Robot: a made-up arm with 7 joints. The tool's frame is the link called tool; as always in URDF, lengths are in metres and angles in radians. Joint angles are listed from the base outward.
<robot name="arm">
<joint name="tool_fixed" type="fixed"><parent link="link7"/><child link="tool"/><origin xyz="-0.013 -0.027 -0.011" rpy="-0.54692 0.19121 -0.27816"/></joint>
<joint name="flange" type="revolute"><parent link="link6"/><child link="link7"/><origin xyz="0.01 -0.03 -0.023" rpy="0 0 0"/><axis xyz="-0.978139 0.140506 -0.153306"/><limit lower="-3.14" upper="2.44"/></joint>
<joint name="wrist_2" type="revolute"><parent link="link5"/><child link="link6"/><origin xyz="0.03 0.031 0.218" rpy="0 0 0"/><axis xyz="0 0 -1"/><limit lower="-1.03" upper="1.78"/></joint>
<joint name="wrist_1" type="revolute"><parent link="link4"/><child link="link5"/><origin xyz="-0.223 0.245 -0.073" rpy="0 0 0"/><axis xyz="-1 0 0"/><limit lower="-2.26" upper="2.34"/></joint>
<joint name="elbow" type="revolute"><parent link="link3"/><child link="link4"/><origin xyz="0.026 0.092 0.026" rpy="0 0 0"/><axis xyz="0 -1 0"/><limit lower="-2.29" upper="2.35"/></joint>
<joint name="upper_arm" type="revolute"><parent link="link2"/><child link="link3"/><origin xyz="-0.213 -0.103 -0.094" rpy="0 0 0"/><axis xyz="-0.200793 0.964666 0.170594"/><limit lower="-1.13" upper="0.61"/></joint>
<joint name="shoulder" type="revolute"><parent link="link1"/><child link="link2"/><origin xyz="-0.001 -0.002 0.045" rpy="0 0 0"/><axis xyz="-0.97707 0.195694 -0.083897"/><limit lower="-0.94" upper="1.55"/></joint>
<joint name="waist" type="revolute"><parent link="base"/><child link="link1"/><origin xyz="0.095 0.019 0.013" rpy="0 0 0"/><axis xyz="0.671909 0.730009 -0.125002"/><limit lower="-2.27" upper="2.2"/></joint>
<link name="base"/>
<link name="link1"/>
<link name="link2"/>
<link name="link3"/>
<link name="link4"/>
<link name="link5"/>
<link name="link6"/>
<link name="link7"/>
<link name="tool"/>
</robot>
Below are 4 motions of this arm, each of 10 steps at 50 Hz.
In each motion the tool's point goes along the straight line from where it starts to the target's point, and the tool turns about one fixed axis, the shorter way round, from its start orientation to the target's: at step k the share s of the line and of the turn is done. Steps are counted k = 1, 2, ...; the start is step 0. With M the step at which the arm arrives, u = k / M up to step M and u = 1 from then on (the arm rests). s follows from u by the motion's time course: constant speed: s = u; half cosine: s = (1 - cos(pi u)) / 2; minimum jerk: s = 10 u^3 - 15 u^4 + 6 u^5.
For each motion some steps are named. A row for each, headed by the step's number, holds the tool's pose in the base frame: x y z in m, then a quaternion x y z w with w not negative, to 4 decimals.
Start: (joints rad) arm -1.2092 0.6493 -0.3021 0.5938 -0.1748 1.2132 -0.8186
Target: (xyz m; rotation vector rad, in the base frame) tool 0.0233 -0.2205 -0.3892 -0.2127 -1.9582 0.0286
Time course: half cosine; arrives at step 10
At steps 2, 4, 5, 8, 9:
2: -0.0121 -0.1794 -0.4006 0.0108 -0.7887 -0.0176 0.6145
4: -0.0023 -0.1908 -0.3974 -0.0171 -0.8009 -0.0094 0.5984
5: 0.0037 -0.1978 -0.3955 -0.0344 -0.8080 -0.0043 0.5881
8: 0.0196 -0.2162 -0.3904 -0.0794 -0.8247 0.0090 0.5598
9: 0.0223 -0.2194 -0.3895 -0.0873 -0.8274 0.0113 0.5547

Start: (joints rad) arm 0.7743 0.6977 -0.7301 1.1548 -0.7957 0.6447 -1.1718
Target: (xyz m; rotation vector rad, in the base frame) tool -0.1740 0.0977 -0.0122 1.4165 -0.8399 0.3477
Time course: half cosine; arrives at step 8
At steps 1, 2, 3, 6, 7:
1: -0.1823 0.0964 -0.0277 0.6571 -0.3472 0.1298 0.6564
2: -0.1814 0.0965 -0.0260 0.6539 -0.3500 0.1326 0.6576
3: -0.1800 0.0968 -0.0234 0.6489 -0.3543 0.1367 0.6593
6: -0.1753 0.0975 -0.0146 0.6322 -0.3684 0.1504 0.6649
7: -0.1743 0.0976 -0.0128 0.6288 -0.3711 0.1531 0.6659

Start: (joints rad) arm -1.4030 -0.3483 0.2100 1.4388 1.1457 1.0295 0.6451
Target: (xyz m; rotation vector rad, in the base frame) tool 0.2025 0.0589 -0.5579 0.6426 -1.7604 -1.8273
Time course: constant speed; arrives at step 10
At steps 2, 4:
2: 0.1948 0.0776 -0.5578 0.2553 -0.5995 -0.7100 0.2670
4: 0.1967 0.0729 -0.5579 0.2509 -0.6123 -0.7013 0.2651

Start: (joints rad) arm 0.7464 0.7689 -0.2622 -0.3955 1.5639 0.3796 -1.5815
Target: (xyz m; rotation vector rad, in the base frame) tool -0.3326 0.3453 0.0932 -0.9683 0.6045 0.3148
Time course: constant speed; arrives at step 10
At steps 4, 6, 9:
4: -0.3111 0.3580 0.1259 -0.3938 0.2966 0.1272 0.8607
6: -0.3183 0.3538 0.1150 -0.4149 0.2928 0.1343 0.8509
9: -0.3290 0.3474 0.0986 -0.4461 0.2870 0.1449 0.8353

